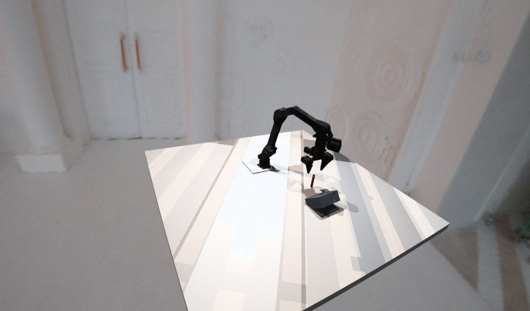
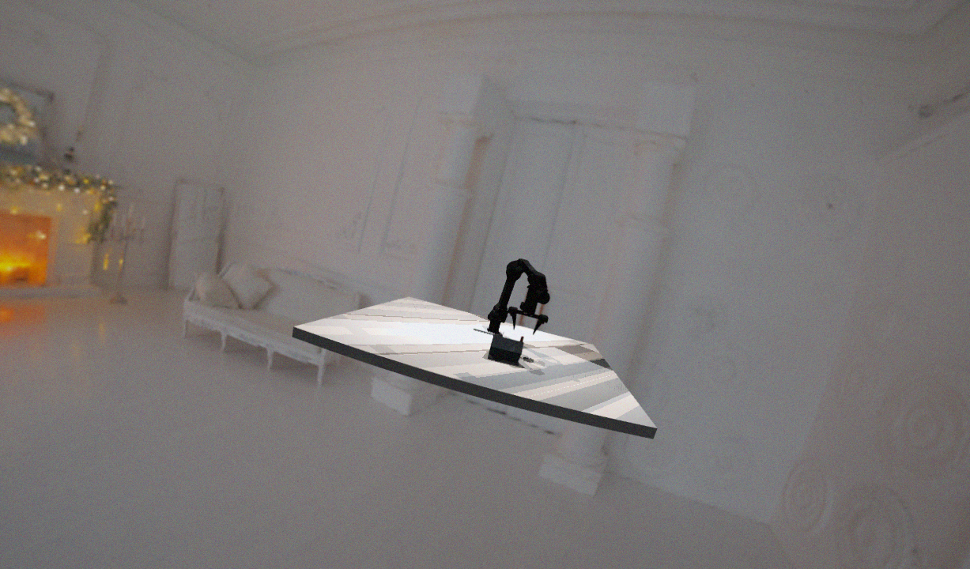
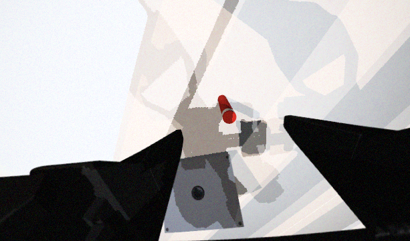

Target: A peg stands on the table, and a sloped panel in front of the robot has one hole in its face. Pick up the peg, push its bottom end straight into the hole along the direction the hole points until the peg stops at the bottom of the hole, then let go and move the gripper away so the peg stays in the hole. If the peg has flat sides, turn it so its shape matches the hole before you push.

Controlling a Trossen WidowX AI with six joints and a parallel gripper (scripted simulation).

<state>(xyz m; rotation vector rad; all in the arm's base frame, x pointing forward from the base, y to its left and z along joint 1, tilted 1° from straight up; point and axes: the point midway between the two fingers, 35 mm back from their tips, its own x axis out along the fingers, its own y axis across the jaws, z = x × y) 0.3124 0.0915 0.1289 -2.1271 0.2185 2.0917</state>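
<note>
Right now the red round peg is 40 mm below my gripper tip. From my gripper tip the other things lie so: grey sloped panel: 140 mm ahead, 90 mm to the right, 60 mm below.
</note>
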